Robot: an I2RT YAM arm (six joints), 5 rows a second.
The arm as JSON. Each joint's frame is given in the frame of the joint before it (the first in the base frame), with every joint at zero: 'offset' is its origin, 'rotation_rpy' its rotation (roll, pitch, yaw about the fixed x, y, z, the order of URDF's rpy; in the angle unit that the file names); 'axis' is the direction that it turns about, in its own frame. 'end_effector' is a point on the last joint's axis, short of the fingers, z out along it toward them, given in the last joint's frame.
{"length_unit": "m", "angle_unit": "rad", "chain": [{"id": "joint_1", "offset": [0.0, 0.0, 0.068], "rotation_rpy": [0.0, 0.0, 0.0], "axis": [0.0, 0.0, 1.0]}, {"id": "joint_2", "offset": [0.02, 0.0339, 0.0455], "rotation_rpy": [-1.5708, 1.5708, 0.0], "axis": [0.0, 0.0, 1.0]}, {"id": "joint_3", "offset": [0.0, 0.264, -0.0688], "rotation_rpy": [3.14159, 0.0, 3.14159], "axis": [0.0, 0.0, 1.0]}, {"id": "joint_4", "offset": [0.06, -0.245, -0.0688], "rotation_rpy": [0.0, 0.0, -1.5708], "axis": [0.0, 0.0, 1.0]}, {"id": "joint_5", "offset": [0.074, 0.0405, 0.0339], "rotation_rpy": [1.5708, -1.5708, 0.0], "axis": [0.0, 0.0, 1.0]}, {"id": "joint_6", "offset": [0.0, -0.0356, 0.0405], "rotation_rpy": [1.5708, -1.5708, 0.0], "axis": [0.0, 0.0, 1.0]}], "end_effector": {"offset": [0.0, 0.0, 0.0], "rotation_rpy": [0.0, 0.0, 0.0]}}
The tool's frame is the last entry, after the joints.
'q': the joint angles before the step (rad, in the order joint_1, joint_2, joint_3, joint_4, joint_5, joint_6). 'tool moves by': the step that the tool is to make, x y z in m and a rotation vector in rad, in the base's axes. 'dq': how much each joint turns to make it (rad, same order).
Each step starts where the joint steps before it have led.
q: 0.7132 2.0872 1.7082 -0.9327 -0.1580 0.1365
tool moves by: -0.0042 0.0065 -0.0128 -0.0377 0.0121 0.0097
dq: 0.0197 0.0266 -0.0066 -0.0001 0.0221 0.0049
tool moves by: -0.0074 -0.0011 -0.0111 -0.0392 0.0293 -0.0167
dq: 0.0110 0.0023 -0.0371 -0.0055 0.0147 0.0255
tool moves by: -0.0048 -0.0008 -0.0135 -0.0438 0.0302 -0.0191
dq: 0.0077 0.0165 -0.0255 -0.0071 0.0156 0.0248
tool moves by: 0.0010 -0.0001 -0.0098 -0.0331 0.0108 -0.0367
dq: 0.0000 0.0236 -0.0010 -0.0026 0.0210 0.0346
